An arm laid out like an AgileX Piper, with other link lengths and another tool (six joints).
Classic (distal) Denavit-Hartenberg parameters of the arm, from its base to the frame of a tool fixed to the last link. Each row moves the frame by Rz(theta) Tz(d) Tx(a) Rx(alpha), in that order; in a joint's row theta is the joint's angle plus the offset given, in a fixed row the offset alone. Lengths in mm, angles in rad.
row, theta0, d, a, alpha
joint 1, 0.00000, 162.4, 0.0, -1.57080
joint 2, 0.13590, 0.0, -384.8, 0.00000
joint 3, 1.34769, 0.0, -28.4, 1.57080
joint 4, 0.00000, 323.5, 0.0, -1.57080
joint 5, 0.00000, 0.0, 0.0, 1.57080
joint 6, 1.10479, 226.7, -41.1, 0.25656
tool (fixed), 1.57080, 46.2, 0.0, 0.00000
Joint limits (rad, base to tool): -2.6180..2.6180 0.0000..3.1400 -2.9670..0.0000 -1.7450..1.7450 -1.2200..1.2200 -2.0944..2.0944
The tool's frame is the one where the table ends.
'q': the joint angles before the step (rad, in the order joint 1, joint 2, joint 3, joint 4, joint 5, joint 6). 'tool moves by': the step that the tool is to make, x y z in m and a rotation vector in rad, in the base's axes. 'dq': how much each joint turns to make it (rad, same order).
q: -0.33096, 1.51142, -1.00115, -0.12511, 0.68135, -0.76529
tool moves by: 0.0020, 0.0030, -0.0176, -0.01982, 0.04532, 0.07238
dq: -0.00002, 0.02815, 0.01271, 0.00115, -0.01073, -0.08005
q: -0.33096, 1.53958, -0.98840, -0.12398, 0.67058, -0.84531
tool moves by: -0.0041, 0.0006, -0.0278, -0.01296, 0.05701, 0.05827
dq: -0.00614, 0.03630, 0.03106, -0.00729, -0.02290, -0.06406
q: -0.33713, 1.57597, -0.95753, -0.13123, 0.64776, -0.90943
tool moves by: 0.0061, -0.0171, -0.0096, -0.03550, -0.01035, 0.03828
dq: -0.03596, 0.02966, 0.01185, -0.00936, -0.06943, -0.06707
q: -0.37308, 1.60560, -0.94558, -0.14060, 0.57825, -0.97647
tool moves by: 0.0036, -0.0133, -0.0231, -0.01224, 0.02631, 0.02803
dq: -0.02839, 0.05669, 0.00186, -0.00352, -0.04330, -0.05413
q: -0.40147, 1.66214, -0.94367, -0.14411, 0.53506, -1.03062
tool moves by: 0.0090, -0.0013, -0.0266, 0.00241, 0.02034, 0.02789
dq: -0.00094, 0.06451, 0.00001, 0.00006, -0.04714, -0.02562
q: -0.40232, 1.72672, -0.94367, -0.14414, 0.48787, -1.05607
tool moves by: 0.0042, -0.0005, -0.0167, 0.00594, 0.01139, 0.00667
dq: 0.00003, 0.03915, -0.00010, -0.00001, -0.02678, -0.00404
